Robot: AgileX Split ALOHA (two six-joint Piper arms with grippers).
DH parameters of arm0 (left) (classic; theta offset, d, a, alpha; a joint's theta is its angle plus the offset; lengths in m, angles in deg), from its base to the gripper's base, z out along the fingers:
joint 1: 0 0.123 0 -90
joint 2: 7.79 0 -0.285 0
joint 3: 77.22 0 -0.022 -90
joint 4: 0 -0.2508 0 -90
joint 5: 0 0 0.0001 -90
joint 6: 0 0.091 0 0
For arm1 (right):
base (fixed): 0 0 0 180
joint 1: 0 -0.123 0 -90
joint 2: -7.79 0 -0.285 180
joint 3: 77.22 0 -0.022 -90
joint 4: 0 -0.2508 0 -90
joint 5: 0 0 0.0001 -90
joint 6: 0 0.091 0 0
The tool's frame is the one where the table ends.
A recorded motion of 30 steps. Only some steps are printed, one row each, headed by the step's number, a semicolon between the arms.
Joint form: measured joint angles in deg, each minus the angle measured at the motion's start. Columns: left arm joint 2, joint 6, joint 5, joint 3, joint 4, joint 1; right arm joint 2, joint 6, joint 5, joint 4, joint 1, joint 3.
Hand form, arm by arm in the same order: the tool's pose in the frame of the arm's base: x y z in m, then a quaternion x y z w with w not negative. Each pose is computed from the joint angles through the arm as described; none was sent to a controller.
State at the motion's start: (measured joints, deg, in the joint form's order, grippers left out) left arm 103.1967 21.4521 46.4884 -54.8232 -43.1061 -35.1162; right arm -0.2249 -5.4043 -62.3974 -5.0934 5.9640 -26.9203
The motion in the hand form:
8: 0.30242 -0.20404 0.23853 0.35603 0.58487 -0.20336 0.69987; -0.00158 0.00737 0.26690 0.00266 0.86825 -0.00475 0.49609
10: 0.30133 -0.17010 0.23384 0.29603 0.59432 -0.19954 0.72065; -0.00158 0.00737 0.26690 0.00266 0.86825 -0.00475 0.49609
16: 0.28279 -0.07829 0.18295 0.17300 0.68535 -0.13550 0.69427; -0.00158 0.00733 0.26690 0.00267 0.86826 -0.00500 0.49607
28: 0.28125 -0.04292 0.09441 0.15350 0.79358 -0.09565 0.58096; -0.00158 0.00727 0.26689 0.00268 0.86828 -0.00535 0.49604
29: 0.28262 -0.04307 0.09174 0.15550 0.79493 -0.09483 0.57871; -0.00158 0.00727 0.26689 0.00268 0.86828 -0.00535 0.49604
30: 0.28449 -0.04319 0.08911 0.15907 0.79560 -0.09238 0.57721; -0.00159 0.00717 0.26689 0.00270 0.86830 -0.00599 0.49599
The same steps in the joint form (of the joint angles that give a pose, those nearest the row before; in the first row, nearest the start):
8: -3.69 -22.49 4.75 5.42 19.92 5.50; 0.00 0.00 0.00 0.00 0.00 0.00
10: -5.35 -23.52 11.05 10.78 23.16 10.01; 0.00 0.00 0.00 0.00 0.00 0.00
16: -5.98 -25.14 18.18 26.38 27.52 23.96; 0.00 0.00 0.00 0.03 0.00 0.00
28: 9.70 -22.25 18.38 29.31 25.62 31.43; 0.00 0.00 0.00 0.07 0.00 0.00
29: 10.42 -21.99 18.38 28.94 25.57 31.43; 0.00 0.00 0.00 0.07 0.00 0.00
30: 11.17 -21.45 18.38 28.46 25.57 31.43; 0.00 0.00 0.00 0.14 0.00 0.00

